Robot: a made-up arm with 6 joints.
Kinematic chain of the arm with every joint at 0, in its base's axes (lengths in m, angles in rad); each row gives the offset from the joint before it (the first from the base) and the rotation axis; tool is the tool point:
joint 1: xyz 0 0 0.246 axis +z
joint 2: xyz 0 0 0 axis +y
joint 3: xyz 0 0 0.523 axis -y
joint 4: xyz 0 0 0 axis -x
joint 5: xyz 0.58 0 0 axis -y
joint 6: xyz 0 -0.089 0 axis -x
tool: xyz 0 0 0
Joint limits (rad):
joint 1: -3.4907..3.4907
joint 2: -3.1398..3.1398
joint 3: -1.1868..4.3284
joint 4: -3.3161..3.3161
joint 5: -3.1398..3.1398
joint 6: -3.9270..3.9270
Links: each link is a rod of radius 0.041 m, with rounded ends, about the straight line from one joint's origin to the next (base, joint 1, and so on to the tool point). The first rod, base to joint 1, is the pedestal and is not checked.
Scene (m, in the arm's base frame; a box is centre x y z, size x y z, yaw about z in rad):
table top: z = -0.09
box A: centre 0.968 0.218 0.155 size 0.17 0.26 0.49 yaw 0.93
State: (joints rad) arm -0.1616 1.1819 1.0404 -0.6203 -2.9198 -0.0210
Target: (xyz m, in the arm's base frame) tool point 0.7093 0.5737 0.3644
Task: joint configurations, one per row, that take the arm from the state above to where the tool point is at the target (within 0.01 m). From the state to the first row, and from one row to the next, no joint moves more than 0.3 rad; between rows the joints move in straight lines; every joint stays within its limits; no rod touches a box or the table.
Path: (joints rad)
1: 0.0654 1.0372 1.0172 -0.6399 -2.9198 -0.0210
2: 0.2925 0.8924 0.9941 -0.6595 -2.9198 -0.0210
3: 0.5224 0.8519 0.7404 -0.6987 -2.9198 -0.0210
4: 0.7523 0.8113 0.4867 -0.7379 -2.9198 -0.0210

